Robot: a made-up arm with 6 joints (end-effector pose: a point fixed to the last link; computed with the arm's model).
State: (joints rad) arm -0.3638 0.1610 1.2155 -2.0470 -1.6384 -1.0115
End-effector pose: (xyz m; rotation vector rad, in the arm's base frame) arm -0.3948 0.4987 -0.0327 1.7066 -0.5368 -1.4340
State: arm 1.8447 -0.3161 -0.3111 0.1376 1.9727 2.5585
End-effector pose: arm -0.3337 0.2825 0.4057 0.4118 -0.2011 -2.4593
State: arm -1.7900 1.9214 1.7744 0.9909 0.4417 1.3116
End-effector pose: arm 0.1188 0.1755 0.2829 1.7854 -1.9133 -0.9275
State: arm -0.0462 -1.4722 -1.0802 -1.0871 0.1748 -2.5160
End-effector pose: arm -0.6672 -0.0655 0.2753 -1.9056 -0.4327 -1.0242
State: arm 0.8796 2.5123 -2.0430 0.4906 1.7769 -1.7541
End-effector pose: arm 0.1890 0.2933 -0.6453 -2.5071 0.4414 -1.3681
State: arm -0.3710 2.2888 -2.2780 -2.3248 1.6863 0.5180
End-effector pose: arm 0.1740 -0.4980 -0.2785 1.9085 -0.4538 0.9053
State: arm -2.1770 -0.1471 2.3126 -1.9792 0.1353 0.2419
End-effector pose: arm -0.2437 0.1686 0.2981 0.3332 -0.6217 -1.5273
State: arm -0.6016 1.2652 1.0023 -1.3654 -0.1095 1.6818
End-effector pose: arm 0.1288 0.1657 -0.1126 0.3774 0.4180 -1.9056
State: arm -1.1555 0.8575 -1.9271 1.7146 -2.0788 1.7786
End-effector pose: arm -0.2576 -0.5644 0.4537 -0.9183 1.9769 0.8362
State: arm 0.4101 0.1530 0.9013 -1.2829 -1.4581 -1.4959
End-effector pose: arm -0.6152 0.7166 -0.2104 1.7869 -0.8299 -0.5617
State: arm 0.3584 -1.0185 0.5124 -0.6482 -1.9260 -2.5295
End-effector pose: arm -0.7616 0.2894 -0.0989 1.0693 -0.9763 0.2032
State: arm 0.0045 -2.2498 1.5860 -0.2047 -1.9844 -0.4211
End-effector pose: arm -0.4915 0.3334 0.2895 -0.2577 0.1701 -1.3081
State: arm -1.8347 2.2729 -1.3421 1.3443 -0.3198 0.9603
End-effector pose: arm 0.6697 -0.4278 0.5087 -0.3652 0.2295 2.8224
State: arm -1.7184 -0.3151 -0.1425 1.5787 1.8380 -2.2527
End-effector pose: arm -0.8409 0.3512 -0.0800 2.6663 -1.4229 0.2915
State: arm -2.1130 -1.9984 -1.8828 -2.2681 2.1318 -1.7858
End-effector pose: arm -0.2652 0.9222 -0.0363 -1.3669 -0.1284 -1.3108
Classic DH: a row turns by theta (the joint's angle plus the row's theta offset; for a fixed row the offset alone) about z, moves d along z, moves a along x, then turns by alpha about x. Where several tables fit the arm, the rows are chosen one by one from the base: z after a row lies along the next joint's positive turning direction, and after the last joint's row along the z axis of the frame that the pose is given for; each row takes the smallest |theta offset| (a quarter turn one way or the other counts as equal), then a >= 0, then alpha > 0; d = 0 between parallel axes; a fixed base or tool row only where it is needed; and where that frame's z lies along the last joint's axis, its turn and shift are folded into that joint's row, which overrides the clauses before.
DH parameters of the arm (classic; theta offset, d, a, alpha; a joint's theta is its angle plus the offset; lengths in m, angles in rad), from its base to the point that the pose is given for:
base (fixed): 1.5708 0.158 0 1.5708
joint 1: -1.5708 -0.099 0.109 1.5708
joint 2: -1.5708 0.123 0.337 -1.5708
joint 3: 0 0.151 0.148 1.5708
joint 4: 1.5708 -0.265 0.049 1.5708
joint 5: 1.5708 -0.091 0.117 1.5708
joint 6: 1.4138 0 0.403 3.1416
tool (fixed): 2.9846 0.011 0 0

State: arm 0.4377 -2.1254 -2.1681 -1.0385 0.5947 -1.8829
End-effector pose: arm -0.1506 -0.0457 0.4927 -0.6579 0.7773 -1.2203
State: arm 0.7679 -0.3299 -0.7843 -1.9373 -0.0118 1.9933
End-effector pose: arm -1.0490 0.1436 0.1239 -1.3895 0.6202 -0.1989
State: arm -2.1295 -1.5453 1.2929 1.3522 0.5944 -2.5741
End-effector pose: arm 0.2158 0.1814 -0.0063 0.7715 -2.6951 1.3472
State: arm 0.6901 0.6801 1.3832 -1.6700 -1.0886 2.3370
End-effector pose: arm 0.2097 0.2907 -0.2291 -0.1753 -2.5131 0.2522
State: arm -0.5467 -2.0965 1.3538 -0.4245 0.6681 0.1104
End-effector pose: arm 0.0487 0.3285 0.0885 1.6617 -2.1900 1.0991
